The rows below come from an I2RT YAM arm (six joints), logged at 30 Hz.
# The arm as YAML. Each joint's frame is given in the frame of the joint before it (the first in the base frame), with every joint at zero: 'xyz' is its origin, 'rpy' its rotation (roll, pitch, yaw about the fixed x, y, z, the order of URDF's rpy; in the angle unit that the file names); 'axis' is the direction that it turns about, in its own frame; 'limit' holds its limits. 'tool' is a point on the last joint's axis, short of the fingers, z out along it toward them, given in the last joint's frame.
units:
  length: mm
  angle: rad
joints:
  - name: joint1
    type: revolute
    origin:
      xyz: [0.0, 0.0, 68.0]
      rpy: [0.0, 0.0, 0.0]
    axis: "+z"
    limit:
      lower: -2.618
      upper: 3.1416
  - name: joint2
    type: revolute
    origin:
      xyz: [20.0, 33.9, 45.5]
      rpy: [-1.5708, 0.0, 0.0]
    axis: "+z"
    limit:
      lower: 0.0
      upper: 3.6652
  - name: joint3
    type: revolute
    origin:
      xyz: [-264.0, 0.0, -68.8]
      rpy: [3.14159, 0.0, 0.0]
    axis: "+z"
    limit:
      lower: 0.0
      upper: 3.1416
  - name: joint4
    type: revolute
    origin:
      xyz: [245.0, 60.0, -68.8]
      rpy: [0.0, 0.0, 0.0]
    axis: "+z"
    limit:
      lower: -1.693
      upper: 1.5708
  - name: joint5
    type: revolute
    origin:
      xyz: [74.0, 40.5, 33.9]
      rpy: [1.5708, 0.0, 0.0]
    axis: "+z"
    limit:
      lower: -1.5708
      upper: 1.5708
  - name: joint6
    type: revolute
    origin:
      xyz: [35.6, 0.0, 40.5]
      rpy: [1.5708, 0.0, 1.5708]
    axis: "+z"
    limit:
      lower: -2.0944
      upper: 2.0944
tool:
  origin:
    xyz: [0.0, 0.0, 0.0]
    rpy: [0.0, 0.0, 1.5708]
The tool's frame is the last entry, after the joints.
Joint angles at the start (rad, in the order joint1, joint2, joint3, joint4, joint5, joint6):
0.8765, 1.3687, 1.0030, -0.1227, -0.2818, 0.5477
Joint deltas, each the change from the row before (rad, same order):
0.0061, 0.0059, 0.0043, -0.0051, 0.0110, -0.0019
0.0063, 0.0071, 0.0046, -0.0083, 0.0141, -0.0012
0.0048, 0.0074, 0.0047, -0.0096, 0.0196, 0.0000
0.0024, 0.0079, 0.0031, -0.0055, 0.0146, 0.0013
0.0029, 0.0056, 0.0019, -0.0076, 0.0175, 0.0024
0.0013, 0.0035, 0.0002, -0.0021, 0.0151, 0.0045
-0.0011, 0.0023, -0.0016, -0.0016, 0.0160, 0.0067
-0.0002, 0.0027, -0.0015, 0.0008, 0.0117, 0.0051
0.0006, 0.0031, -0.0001, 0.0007, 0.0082, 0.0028
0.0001, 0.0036, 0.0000, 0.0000, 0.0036, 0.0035
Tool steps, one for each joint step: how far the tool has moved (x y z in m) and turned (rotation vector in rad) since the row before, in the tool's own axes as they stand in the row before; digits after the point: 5 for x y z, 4 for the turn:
0.00069, 0.00086, 0.00177, 0.0086, 0.0033, -0.0028
0.00102, 0.00053, 0.00208, 0.0131, 0.0051, -0.0013
0.00081, -0.00010, 0.00203, 0.0197, 0.0027, 0.0007
0.00065, -0.00069, 0.00215, 0.0160, 0.0023, 0.0025
0.00096, -0.00064, 0.00162, 0.0187, 0.0019, 0.0034
0.00047, -0.00068, 0.00107, 0.0148, -0.0027, 0.0049
0.00038, -0.00150, 0.00076, 0.0172, -0.0044, 0.0083
0.00040, -0.00101, 0.00093, 0.0118, -0.0035, 0.0058
0.00027, -0.00047, 0.00095, 0.0078, -0.0020, 0.0029
0.00037, -0.00055, 0.00106, 0.0049, 0.0011, 0.0040

